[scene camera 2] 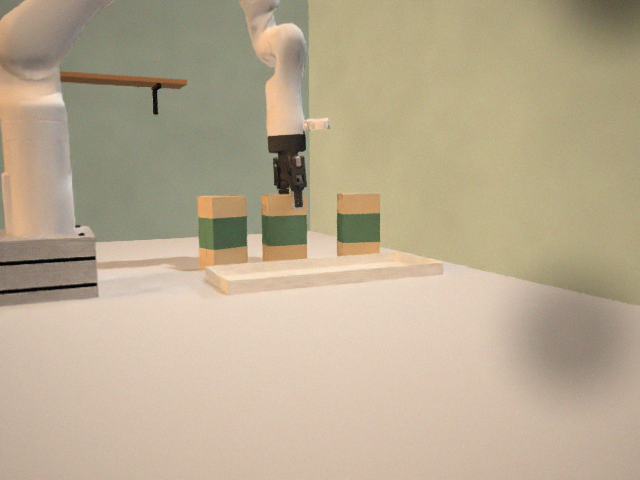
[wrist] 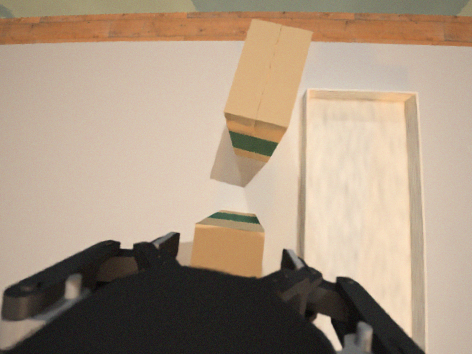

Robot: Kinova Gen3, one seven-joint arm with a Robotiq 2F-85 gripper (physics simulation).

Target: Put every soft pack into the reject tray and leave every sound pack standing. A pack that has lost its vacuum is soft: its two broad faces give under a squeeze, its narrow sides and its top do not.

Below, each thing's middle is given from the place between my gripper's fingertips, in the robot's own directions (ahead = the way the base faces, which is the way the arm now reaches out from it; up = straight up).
Now: the pale reject tray [scene camera 2: 232, 279] 20 mm ahead of my hand, 160 mm to the right of it and 100 mm below it.
